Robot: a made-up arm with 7 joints. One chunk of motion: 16 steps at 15 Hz.
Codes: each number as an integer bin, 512 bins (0 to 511) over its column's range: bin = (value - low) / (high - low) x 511, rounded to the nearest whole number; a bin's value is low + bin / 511 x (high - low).
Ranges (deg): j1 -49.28..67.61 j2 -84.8..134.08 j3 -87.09..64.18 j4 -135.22..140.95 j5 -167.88..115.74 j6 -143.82..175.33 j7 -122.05..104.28
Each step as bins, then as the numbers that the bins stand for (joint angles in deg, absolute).
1 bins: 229 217 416 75 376 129 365
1 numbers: 3.10 8.15 36.06 -94.69 40.81 -63.25 39.61
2 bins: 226 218 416 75 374 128 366
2 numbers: 2.42 8.58 36.06 -94.69 39.70 -63.88 40.06
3 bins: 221 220 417 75 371 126 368
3 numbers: 1.27 9.43 36.35 -94.69 38.04 -65.13 40.94
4 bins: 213 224 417 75 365 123 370
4 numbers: -0.56 11.15 36.35 -94.69 34.71 -67.00 41.83
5 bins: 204 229 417 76 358 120 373
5 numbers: -2.62 13.29 36.35 -94.15 30.82 -68.87 43.16
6 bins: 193 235 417 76 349 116 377
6 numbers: -5.13 15.86 36.35 -94.15 25.83 -71.37 44.93
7 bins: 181 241 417 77 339 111 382
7 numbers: -7.88 18.43 36.35 -93.61 20.27 -74.49 47.14
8 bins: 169 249 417 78 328 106 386
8 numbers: -10.62 21.86 36.35 -93.06 14.17 -77.62 48.92
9 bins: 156 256 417 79 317 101 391
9 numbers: -13.60 24.85 36.35 -92.52 8.06 -80.74 51.13
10 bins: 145 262 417 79 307 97 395
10 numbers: -16.11 27.42 36.35 -92.52 2.51 -83.24 52.90
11 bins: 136 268 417 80 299 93 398
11 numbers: -18.17 29.99 36.35 -91.98 -1.93 -85.74 54.23
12 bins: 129 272 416 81 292 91 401
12 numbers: -19.77 31.71 36.06 -91.44 -5.81 -86.99 55.56
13 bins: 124 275 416 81 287 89 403
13 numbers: -20.92 32.99 36.06 -91.44 -8.59 -88.23 56.45
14 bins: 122 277 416 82 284 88 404
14 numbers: -21.37 33.85 36.06 -90.90 -10.25 -88.86 56.89
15 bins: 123 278 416 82 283 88 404
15 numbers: -21.14 34.28 36.06 -90.90 -10.81 -88.86 56.89
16 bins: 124 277 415 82 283 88 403
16 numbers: -20.92 33.85 35.76 -90.90 -10.81 -88.86 56.45
